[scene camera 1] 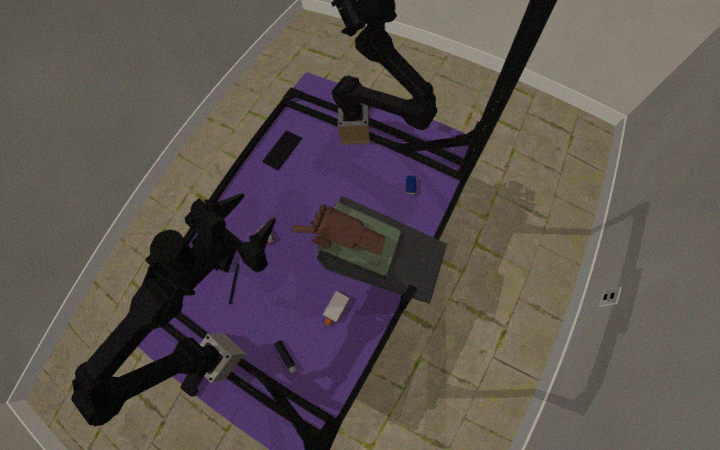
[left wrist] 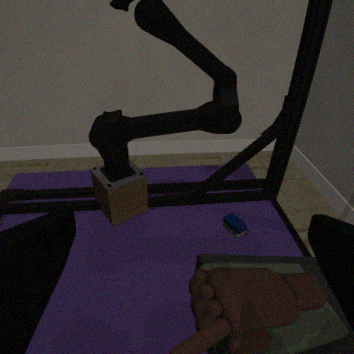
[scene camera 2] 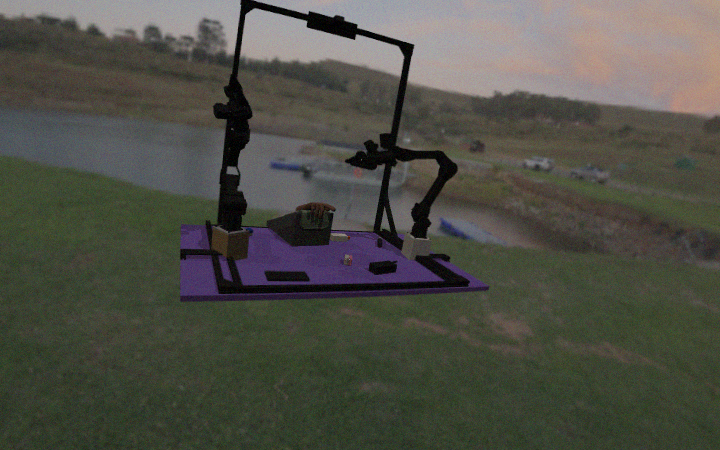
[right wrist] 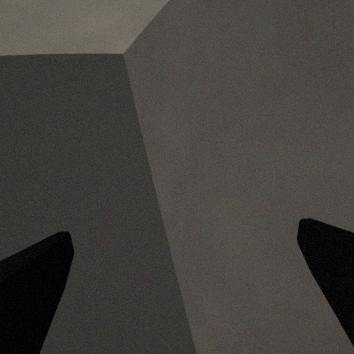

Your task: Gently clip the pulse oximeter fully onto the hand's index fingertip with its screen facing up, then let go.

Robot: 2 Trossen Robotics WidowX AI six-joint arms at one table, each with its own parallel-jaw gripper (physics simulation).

The left gripper (scene camera 1: 258,206) is open, holding nothing. The right gripper (scene camera 2: 235,80) is open, holding nothing.
The left gripper shows as well in the left wrist view (left wrist: 194,223). The right gripper also shows in the right wrist view (right wrist: 186,236).
